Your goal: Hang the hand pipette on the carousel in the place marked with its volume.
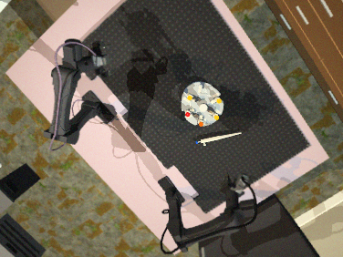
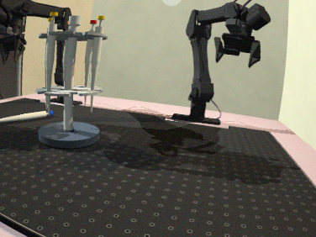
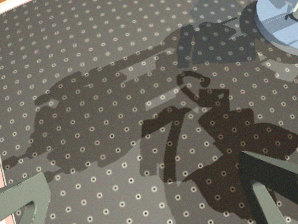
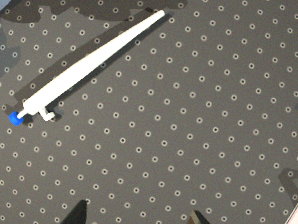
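Now: the pipette 40 mm ahead of my right hand, 130 mm to the left of it and 190 mm below it.
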